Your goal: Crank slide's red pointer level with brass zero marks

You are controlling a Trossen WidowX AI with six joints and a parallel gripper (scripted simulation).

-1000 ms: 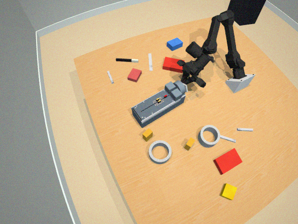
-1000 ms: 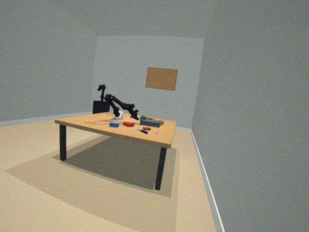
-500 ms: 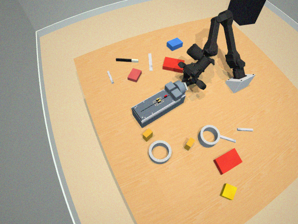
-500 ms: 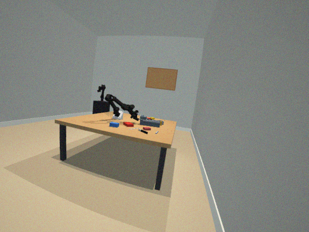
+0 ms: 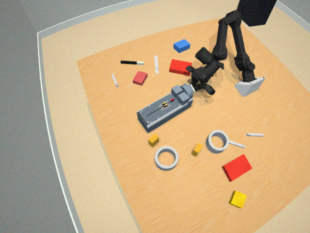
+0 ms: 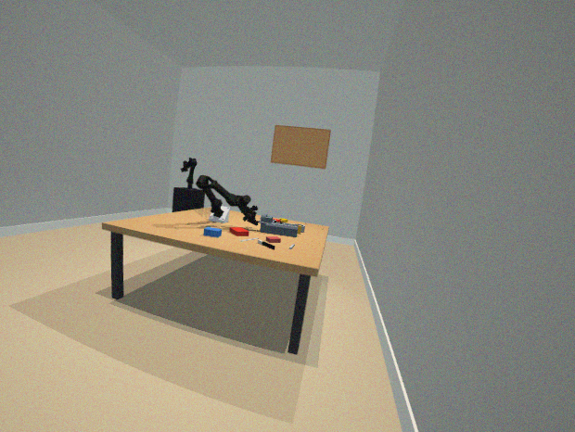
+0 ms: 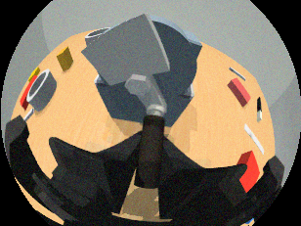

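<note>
The red pointer lies 120 mm ahead of my gripper tip, 40 mm to the left of it and 40 mm above it. The rest, counted from my gripper tip: red block: 200 mm to the right, 200 mm ahead, 30 mm below; then dark crank handle: 20 mm behind, 20 mm above; then black marker: 320 mm to the right, 190 mm ahead, 30 mm below.
</note>
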